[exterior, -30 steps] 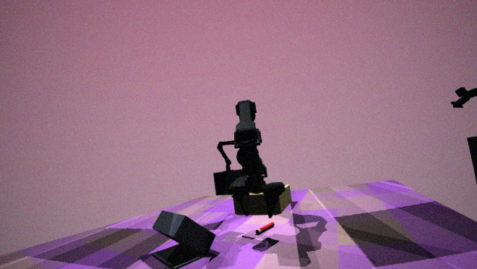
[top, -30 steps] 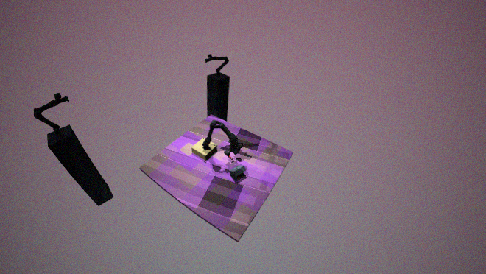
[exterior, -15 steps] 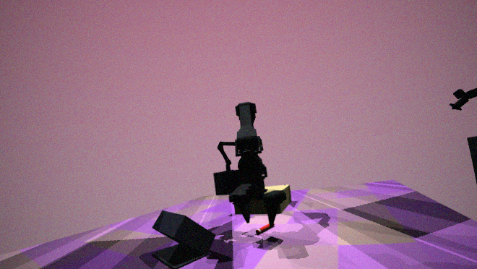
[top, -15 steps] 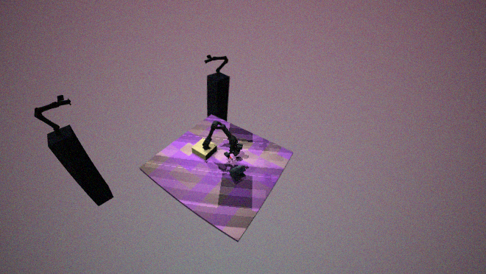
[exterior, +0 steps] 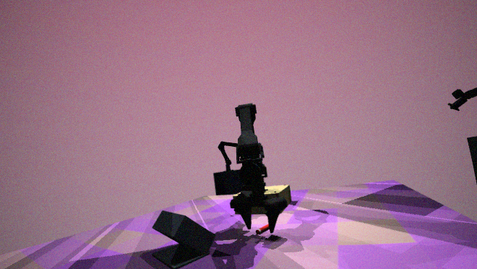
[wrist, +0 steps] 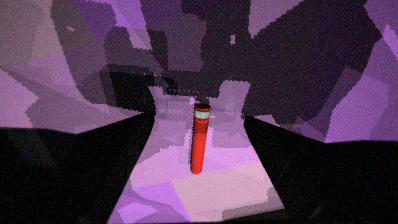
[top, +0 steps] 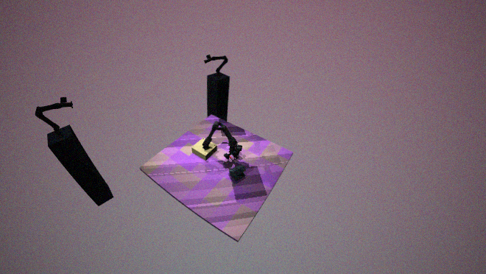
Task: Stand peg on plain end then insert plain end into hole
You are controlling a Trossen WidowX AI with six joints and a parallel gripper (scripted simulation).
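My gripper tip is now 1 cm past the red peg. The rest, counted from my gripper tip: dark sloped panel: 20 cm ahead, 11 cm to the right, 5 cm above.
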